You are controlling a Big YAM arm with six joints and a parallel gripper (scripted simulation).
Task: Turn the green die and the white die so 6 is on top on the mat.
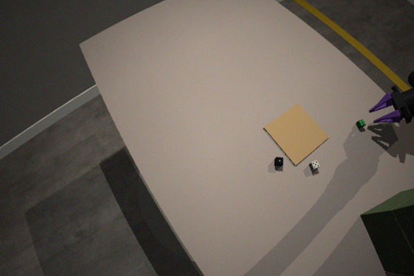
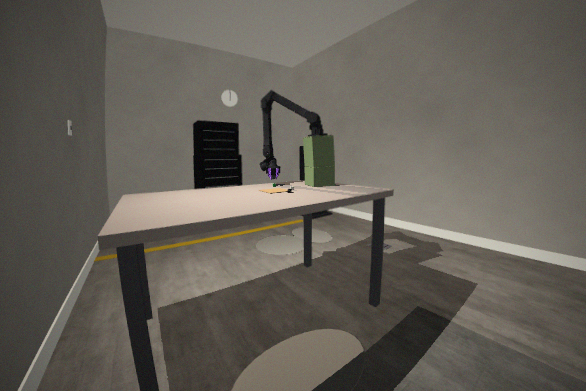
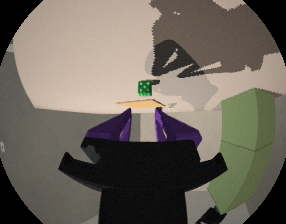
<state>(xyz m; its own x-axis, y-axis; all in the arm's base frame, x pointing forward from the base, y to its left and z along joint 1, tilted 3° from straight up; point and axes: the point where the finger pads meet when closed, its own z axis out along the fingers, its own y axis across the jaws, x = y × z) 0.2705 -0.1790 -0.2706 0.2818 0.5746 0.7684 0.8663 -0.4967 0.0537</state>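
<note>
My hand is 40 mm above the green die, 20 mm to the right of it and 10 mm short of it. From my hand the other things lie so: black die (310 mm to the left, 90 mm ahead, 40 mm below); tan mat (210 mm to the left, 120 mm ahead, 50 mm below); white die (240 mm to the left, 40 mm below, 20 mm ahead).
</note>
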